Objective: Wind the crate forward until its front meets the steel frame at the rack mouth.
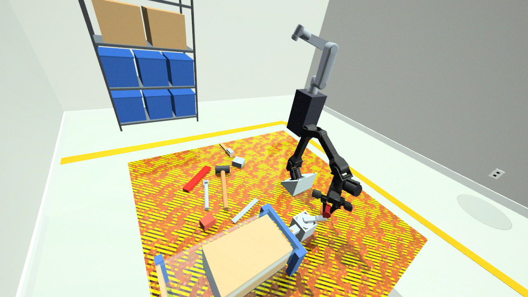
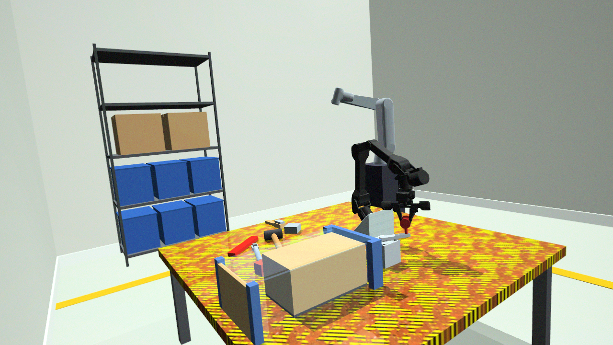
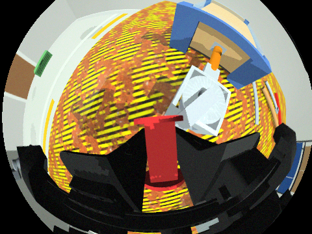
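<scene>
Right now my gripper tip is 3 cm above the winch handle, 2 cm to the left of it and 2 cm short of it. The rest, counted from my gripper tip: red grip 1 cm to the right, 1 cm behind; blue steel frame 24 cm ahead, 4 cm to the right, 3 cm below; grey winch 10 cm below, 7 cm ahead, 5 cm to the right.
</scene>
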